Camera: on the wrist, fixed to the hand. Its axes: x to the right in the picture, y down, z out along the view.
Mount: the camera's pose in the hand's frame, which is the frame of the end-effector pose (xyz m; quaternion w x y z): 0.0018 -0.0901 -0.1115 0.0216 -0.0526 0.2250 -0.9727
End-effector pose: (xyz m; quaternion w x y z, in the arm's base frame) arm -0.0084 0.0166 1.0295 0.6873 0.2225 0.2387 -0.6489
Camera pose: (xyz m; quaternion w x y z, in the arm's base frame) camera -0.1027 0.0785 0.9410 0.6584 0.1175 -0.4104 0.6200
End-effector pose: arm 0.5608 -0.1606 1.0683 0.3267 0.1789 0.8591 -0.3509
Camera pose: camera 0.4625 -0.1423 1.1711 0.5182 0.7700 -0.2845 0.2399
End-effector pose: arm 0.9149 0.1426 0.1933 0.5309 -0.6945 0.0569 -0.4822
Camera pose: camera 0.7954 0.1042 0.2626 0.5069 -0.0102 0.5295 0.6801
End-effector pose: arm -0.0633 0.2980 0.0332 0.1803 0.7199 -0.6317 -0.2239
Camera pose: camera 0.0729 0.3060 0.0772 0.0339 -0.6709 -0.7390 0.0515
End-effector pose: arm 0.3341 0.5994 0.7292 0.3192 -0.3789 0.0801 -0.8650
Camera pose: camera 0.2101 0.6574 0.6865 0.8724 -0.0917 0.2495 0.4102
